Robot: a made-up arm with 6 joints. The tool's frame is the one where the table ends. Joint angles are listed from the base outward.
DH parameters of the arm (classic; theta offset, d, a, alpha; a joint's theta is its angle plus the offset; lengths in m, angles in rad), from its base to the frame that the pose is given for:
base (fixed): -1.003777 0 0.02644 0
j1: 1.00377 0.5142 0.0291 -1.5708
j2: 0.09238 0 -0.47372 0
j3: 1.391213 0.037 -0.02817 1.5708
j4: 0 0.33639 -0.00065 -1.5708
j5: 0 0.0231 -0.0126 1.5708
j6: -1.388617 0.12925 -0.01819 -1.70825
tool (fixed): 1.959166 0.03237 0 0
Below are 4 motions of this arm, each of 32 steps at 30 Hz.
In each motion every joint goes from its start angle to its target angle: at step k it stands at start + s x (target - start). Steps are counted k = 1, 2, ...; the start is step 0. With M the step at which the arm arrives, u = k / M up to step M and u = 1 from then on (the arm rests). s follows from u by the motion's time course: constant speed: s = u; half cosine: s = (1 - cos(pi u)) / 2; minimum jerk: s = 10 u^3 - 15 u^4 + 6 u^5.
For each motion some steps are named. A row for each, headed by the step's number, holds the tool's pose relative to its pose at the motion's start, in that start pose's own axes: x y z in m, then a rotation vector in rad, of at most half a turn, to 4 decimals.
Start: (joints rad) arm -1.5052 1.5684 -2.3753 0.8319 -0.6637 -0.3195
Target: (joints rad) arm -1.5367 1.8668 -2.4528 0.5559 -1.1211 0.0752
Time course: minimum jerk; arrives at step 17
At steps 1, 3, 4, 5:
1: -0.0001 -0.0002 0.0002 -0.0003 -0.0005 0.0000
3: -0.0024 -0.0043 0.0055 -0.0070 -0.0117 -0.0006
4: -0.0049 -0.0093 0.0118 -0.0149 -0.0251 -0.0020
5: -0.0083 -0.0165 0.0207 -0.0261 -0.0437 -0.0051

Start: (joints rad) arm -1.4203 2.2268 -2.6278 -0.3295 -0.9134 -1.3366
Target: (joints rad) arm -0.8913 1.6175 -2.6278 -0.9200 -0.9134 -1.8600
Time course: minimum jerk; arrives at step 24
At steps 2, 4, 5, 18, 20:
2: -0.0023 -0.0014 -0.0023 0.0009 -0.0041 0.0029
4: -0.0162 -0.0100 -0.0159 0.0065 -0.0282 0.0205
5: -0.0293 -0.0187 -0.0286 0.0122 -0.0506 0.0379
18: -0.3057 -0.4152 -0.2325 0.3517 -0.4157 0.6824
20: -0.3181 -0.4544 -0.2328 0.3950 -0.4194 0.7381

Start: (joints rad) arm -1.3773 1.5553 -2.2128 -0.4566 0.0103 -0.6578
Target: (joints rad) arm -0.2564 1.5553 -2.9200 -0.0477 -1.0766 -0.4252
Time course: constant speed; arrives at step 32
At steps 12, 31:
12: 0.0589 -0.1194 -0.2132 -0.8388 -0.4167 0.1738
31: 0.1485 -0.4233 -0.1956 -2.1926 -0.6209 0.7395

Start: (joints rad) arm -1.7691 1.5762 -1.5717 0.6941 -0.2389 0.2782
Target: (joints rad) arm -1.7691 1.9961 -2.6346 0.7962 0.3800 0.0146
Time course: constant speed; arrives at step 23
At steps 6, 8, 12, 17, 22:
6: -0.0212 0.0562 -0.0054 0.0612 0.0544 -0.0760
8: -0.0260 0.0726 -0.0065 0.0854 0.0710 -0.1037
12: -0.0322 0.1017 -0.0077 0.1393 0.1015 -0.1624
17: -0.0338 0.1301 -0.0069 0.2171 0.1330 -0.2411
22: -0.0293 0.1489 -0.0036 0.3063 0.1556 -0.3245

